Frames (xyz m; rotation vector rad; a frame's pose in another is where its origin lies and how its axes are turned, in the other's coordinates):
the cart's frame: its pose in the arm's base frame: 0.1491 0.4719 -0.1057 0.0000 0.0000 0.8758
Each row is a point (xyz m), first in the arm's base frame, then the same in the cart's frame.
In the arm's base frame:
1: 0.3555 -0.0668 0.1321
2: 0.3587 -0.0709 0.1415
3: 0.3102 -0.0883 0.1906
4: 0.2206 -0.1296 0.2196
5: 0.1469 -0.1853 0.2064
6: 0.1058 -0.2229 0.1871
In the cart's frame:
1: -0.2816 -0.5035 0.2378
2: -0.2827 -0.5086 0.2472
3: -0.3271 -0.4825 0.2963
4: -0.4162 -0.4401 0.3253
5: -0.5062 -0.4192 0.3121
6: -0.5614 -0.4117 0.2928

